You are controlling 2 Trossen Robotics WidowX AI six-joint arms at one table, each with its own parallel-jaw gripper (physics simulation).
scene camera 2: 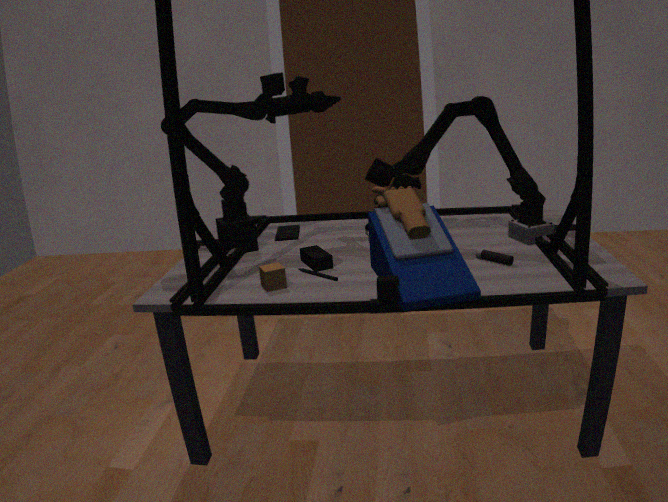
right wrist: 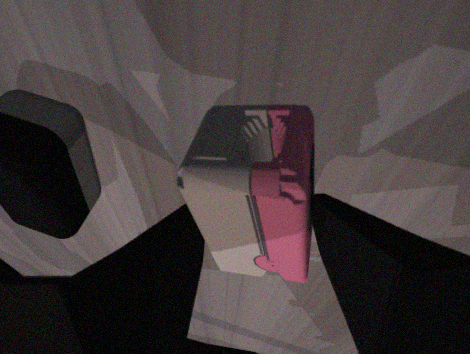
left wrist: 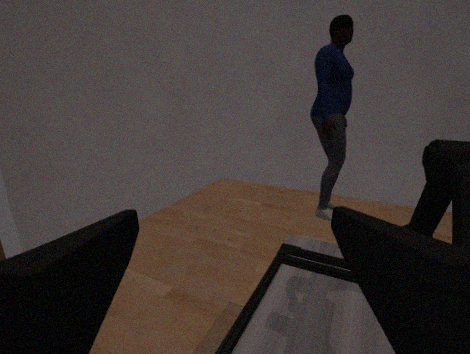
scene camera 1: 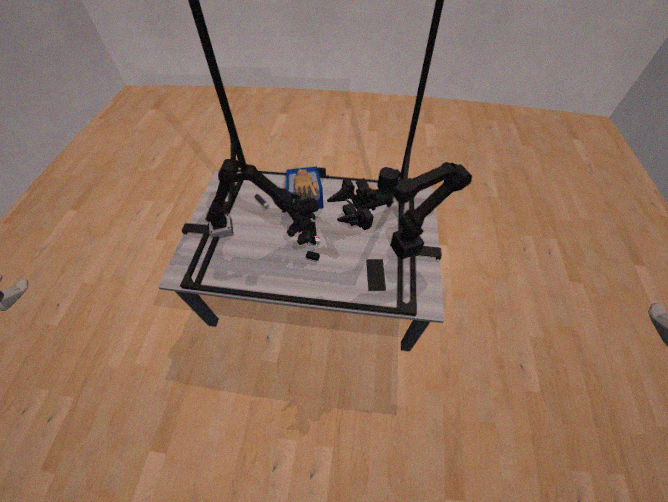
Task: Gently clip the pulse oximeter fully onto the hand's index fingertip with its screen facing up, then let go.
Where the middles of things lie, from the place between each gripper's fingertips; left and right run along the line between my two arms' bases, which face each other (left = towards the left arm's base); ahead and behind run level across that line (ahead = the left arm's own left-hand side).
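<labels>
Grey pad on blue block (scene camera 2: 432,272): 230 mm to the right of my left hand, 480 mm behind it and 380 mm below it. Pulse oximeter (right wrist: 247,178): 120 mm to the right of my left hand, 160 mm behind it, 400 mm below it.
The grey pad on blue block is 3 cm above my right hand, 12 cm to the right of it and 33 cm behind it. The pulse oximeter is 1 cm to the right of my right hand.
</labels>
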